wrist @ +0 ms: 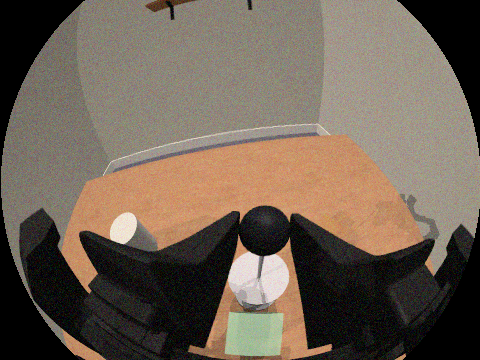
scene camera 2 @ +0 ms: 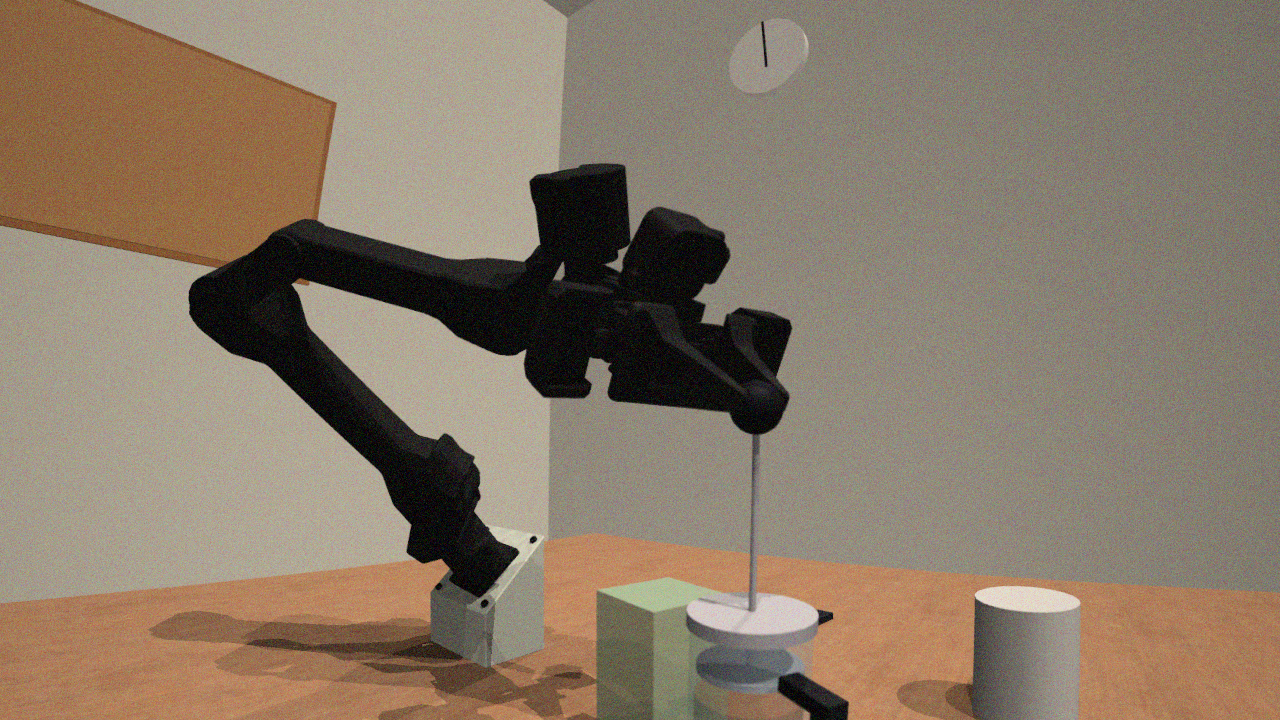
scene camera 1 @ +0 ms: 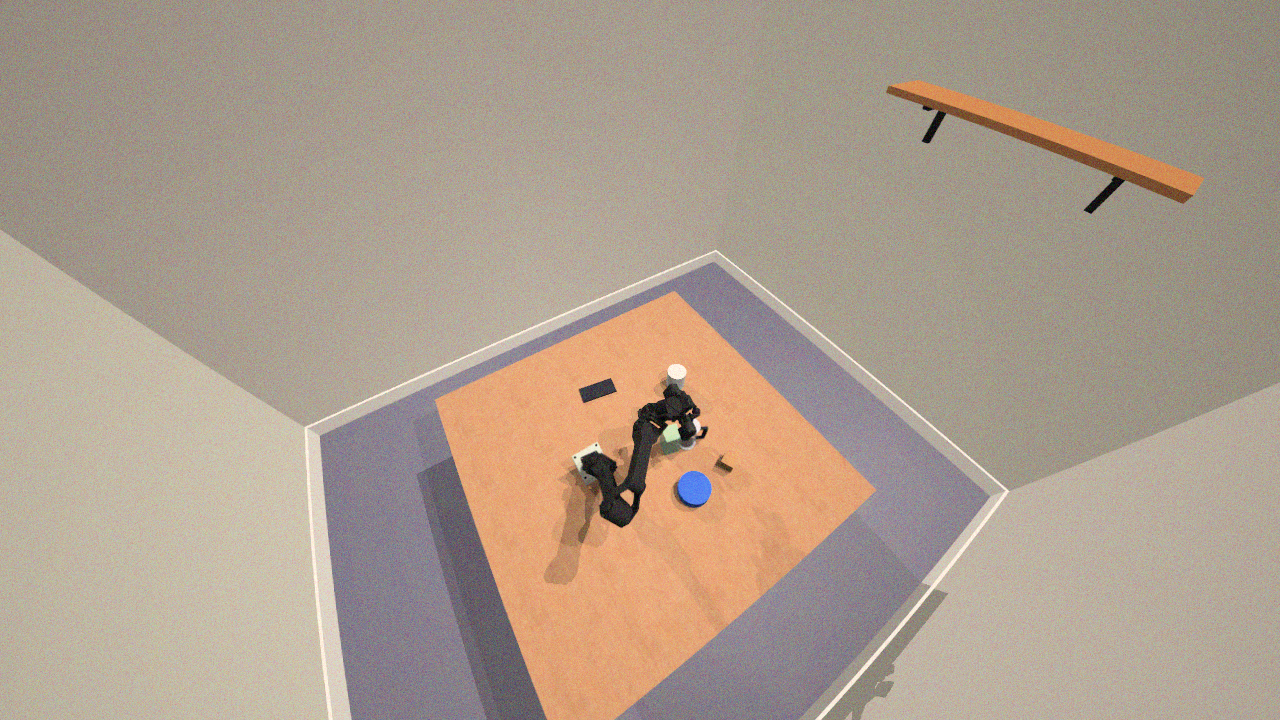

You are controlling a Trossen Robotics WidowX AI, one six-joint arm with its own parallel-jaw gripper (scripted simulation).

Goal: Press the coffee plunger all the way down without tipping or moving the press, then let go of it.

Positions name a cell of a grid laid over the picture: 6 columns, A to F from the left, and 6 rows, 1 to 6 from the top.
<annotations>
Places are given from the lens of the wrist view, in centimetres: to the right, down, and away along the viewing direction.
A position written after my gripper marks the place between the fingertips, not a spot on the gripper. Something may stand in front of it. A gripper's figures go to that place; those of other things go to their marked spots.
my gripper (wrist: D4): 1, 2, 9
coffee press (wrist: D5): 2, 11, 16
</annotations>
